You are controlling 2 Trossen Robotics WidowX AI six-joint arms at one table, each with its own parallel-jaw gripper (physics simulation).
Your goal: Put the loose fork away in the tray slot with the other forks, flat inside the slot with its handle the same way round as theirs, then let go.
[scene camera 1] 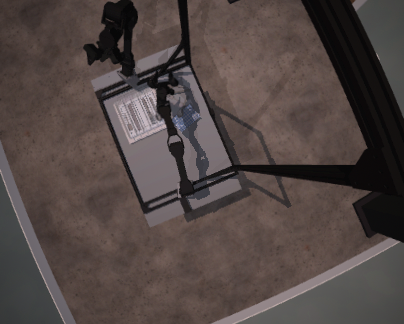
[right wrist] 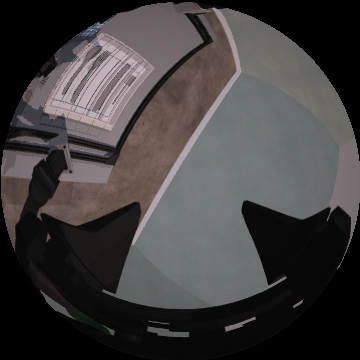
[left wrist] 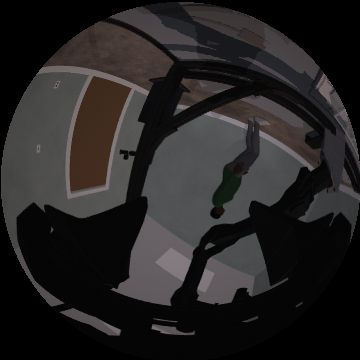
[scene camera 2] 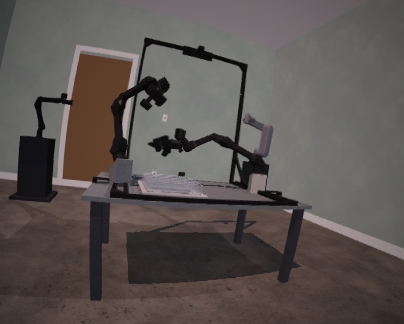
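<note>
The cutlery tray (scene camera 1: pixel 148 135) (scene camera 2: pixel 172 194) (right wrist: pixel 80 120) lies on the table. In the right wrist view a fork (right wrist: pixel 101 59) lies in a tray slot, tines toward the tray's far end, beside a spoon (right wrist: pixel 91 52). What looks like the loose fork (right wrist: pixel 44 79) shows as small tines in shadow left of the tray; its handle cannot be made out. My left gripper (scene camera 1: pixel 162 81) (scene camera 2: pixel 152 144) (left wrist: pixel 200 204) is open and empty, raised above the table beside the tray. My right gripper (scene camera 1: pixel 90 52) (scene camera 2: pixel 153 102) (right wrist: pixel 192 207) is open and empty, high up and away from the tray.
A blue checked cloth (scene camera 1: pixel 187 117) (right wrist: pixel 91 31) lies beside the tray, partly under the left arm's shadow. A black frame (scene camera 2: pixel 243 95) stands over the table (scene camera 2: pixel 200 202). A person in green (left wrist: pixel 227 185) stands beyond it in the left wrist view.
</note>
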